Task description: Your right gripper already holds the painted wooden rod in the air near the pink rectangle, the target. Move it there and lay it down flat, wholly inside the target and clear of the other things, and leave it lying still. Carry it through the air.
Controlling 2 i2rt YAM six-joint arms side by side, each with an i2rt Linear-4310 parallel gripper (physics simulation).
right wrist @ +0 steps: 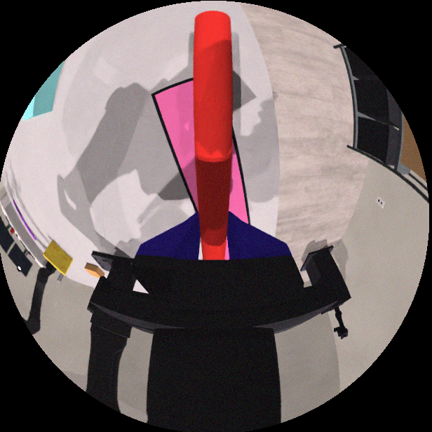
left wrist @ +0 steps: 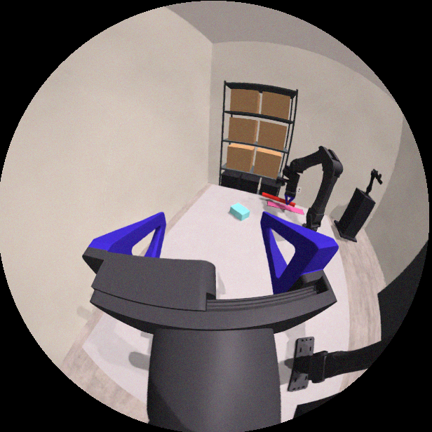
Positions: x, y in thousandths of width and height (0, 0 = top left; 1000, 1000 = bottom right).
Scene:
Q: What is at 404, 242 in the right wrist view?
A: A pink rectangle.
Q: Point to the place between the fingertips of my left gripper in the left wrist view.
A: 492, 501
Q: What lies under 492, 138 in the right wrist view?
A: A red painted rod.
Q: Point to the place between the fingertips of my right gripper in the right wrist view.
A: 494, 501

